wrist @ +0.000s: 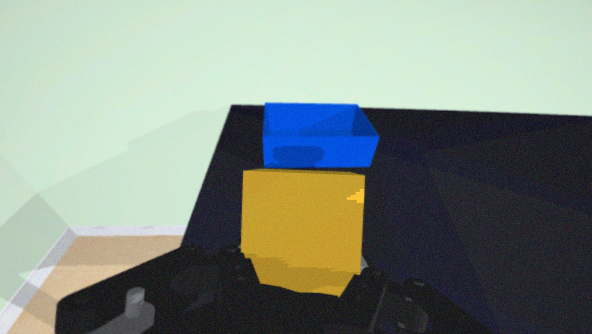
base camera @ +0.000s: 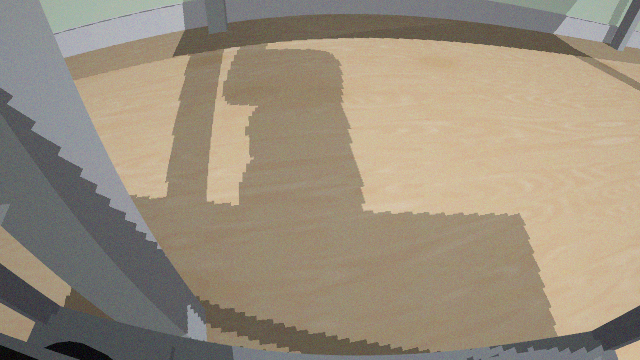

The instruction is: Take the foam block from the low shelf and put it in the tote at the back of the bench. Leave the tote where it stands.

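Places are measured from the arm's base along level axes (x ahead, y left, z up), in millimetres.
Where they show: gripper, fingertip midpoint: [wrist: 302, 252].
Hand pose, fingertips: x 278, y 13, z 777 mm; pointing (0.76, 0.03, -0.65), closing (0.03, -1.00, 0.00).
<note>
Each offset is from my fingertips to the top centre of the thing. "pt": to the spot under its first point. Level surfaces: height alone.
The yellow foam block @[10 mm back, 1 mm left, 75 mm up] [wrist: 302, 220] is held between the fingers of my gripper [wrist: 302, 252] in the wrist view. The gripper is shut on it. The blue tote @[511 mm ahead, 20 mm left, 160 mm down] [wrist: 317, 151] stands near the back left of the dark bench top @[260 mm down] [wrist: 217, 192], beyond the block in this view. The tote's open top and part of its inside show, and a dark shadow lies on its near wall. The block's lower end is hidden by the fingers. The low shelf cannot be made out in either view.
A pale green wall [wrist: 125, 60] rises behind the bench. Wooden floor @[1174 mm down] [wrist: 115, 250] shows left of the bench. In the base camera view, a large grey slanted post [base camera: 75, 125] crosses the left side, and grey legs @[pt 673 mm ahead, 312 mm left, 1125 mm down] [base camera: 216, 17] stand near the far wall.
</note>
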